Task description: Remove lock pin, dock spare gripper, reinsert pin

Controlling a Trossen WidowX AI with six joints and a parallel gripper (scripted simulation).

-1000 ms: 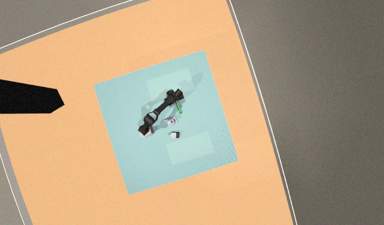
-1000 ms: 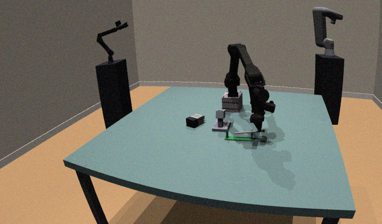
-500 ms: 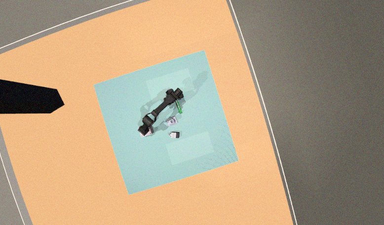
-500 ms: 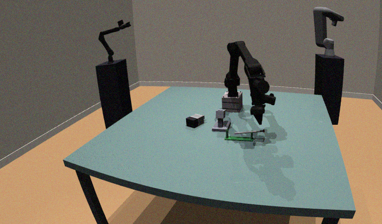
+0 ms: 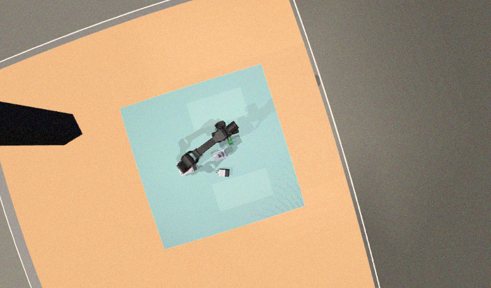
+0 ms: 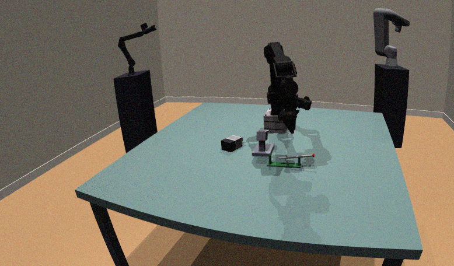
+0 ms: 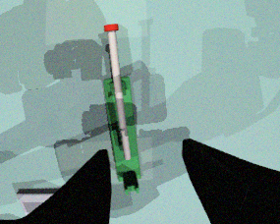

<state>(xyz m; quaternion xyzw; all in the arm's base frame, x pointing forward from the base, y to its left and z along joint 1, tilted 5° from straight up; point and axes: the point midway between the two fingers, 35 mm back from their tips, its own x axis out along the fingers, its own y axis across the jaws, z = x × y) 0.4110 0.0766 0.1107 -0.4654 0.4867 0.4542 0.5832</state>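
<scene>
Now: the green cradle 130 mm below my gripper tip, 30 mm to the right of it and 10 mm behind it. The rest, counted from my gripper tip: socket: 150 mm behind, 130 mm to the right, 100 mm below; then spare gripper: 270 mm to the right, 200 mm behind, 130 mm below.
</scene>
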